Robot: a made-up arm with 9 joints. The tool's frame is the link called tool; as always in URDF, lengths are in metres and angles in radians. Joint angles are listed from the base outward.
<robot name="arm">
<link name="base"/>
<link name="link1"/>
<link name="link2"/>
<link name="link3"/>
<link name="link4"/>
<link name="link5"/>
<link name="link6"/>
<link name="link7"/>
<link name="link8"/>
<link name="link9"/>
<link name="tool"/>
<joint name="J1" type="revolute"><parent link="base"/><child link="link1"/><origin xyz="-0.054 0.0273 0.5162" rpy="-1.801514 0.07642 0.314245"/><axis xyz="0 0 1"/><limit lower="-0.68" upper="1.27"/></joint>
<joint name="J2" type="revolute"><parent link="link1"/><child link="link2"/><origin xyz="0.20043 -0.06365 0.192" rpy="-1.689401 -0.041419 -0.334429"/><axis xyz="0 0 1"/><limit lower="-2" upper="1.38"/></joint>
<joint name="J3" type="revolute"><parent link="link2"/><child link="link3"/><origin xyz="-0.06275 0.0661 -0.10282" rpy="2.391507 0.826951 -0.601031"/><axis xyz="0 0 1"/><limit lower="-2.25" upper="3.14"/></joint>
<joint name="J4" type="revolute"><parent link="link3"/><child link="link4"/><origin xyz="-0.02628 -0.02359 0.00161" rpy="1.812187 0.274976 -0.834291"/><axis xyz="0 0 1"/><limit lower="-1.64" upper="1.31"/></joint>
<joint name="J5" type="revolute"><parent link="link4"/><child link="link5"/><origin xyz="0.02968 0.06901 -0.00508" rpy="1.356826 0.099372 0.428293"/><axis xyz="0 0 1"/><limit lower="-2.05" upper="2.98"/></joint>
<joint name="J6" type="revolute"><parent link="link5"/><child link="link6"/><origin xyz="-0.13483 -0.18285 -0.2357"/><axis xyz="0 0 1"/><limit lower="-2.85" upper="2.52"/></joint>
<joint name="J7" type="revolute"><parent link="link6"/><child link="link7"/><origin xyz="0.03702 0.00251 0.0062" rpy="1.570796 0 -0.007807"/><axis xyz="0 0 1"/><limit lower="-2.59" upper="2.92"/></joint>
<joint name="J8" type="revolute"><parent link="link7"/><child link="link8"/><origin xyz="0.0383 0.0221 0.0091" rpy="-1.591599 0.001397 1.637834"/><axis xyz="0 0 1"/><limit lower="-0.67" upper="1.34"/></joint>
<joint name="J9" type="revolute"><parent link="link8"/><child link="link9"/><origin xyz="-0.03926 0.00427 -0.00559" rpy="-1.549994 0.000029 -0.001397"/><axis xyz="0 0 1"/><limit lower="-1.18" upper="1.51"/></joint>
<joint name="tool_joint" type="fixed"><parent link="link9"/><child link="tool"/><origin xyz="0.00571 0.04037 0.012" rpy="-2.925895 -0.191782 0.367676"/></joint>
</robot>
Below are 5 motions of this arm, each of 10 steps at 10 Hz.
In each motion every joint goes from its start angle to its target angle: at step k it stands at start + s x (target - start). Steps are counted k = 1, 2, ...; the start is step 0. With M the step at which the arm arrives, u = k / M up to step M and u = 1 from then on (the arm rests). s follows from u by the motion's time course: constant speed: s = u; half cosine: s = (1 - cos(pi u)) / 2; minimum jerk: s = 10 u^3 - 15 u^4 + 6 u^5.
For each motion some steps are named. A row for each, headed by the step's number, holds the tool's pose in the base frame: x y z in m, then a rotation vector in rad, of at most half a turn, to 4 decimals.
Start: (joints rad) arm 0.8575 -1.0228 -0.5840 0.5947 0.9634 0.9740 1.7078 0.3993 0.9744
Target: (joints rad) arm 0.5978 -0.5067 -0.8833 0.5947 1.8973 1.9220 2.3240 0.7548 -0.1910
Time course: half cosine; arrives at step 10
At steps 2, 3, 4, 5, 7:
2: 0.0947 0.2132 0.7018 0.8096 0.6857 0.5769
3: 0.0936 0.2157 0.7195 0.9770 0.4730 0.6493
4: 0.0895 0.2114 0.7451 1.1260 0.1437 0.7242
5: 0.0772 0.1963 0.7747 1.1974 -0.2754 0.7717
7: 0.0181 0.1462 0.8173 1.0527 -1.1056 0.7029

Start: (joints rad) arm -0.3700 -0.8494 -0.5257 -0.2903 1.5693 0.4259 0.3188 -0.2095 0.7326
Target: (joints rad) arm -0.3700 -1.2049 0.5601 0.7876 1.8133 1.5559 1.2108 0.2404 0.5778
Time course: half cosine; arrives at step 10
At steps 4, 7, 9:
4: -0.1850 0.0388 0.8317 0.7845 0.5811 0.5378
7: -0.1541 0.0208 0.7373 0.7848 0.5835 1.6036
9: -0.1212 0.0013 0.7217 0.7621 0.6515 2.0550

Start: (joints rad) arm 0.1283 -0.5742 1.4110 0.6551 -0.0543 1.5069 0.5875 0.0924 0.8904
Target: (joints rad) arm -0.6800 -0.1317 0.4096 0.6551 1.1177 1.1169 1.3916 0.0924 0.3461
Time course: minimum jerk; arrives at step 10
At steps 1, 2, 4, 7, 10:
1: 0.0458 -0.0559 0.6383 -0.8282 -0.6657 0.6131
2: 0.0226 -0.0498 0.6225 -0.8073 -0.6266 0.6068
4: -0.0799 0.0157 0.5440 -0.6114 -0.4960 0.6600
7: -0.2289 0.1988 0.4966 -0.0902 -0.7568 1.1408
10: -0.2786 0.2284 0.5060 0.0285 -0.9994 1.3411

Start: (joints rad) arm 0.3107 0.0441 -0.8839 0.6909 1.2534 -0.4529 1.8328 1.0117 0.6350
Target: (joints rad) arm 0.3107 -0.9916 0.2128 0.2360 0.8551 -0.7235 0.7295 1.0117 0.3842
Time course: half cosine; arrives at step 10
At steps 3, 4, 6, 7, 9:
3: -0.1554 0.2982 0.8473 -1.0675 0.6858 0.0009
4: -0.1388 0.2903 0.8566 -1.3283 0.7110 0.0522
6: -0.1241 0.2848 0.8625 -1.8936 0.4788 0.0627
7: -0.1297 0.2780 0.8578 -2.0922 0.2368 0.0365
9: -0.1444 0.2543 0.8454 -2.2451 -0.1871 -0.0029

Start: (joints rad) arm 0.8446 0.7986 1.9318 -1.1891 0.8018 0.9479 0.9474 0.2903 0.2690
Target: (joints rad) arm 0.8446 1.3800 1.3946 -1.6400 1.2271 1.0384 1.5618 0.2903 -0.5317
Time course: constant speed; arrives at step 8
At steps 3, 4, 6, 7, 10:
3: 0.0887 0.3883 0.2746 -0.0876 2.4654 -1.5757
4: 0.1112 0.3687 0.2652 0.3077 2.3282 -1.5286
6: 0.1543 0.3216 0.2533 0.9367 1.9155 -1.3532
7: 0.1741 0.2939 0.2519 1.1636 1.6641 -1.2367
10: 0.1918 0.2637 0.2543 1.3322 1.3972 -1.1083

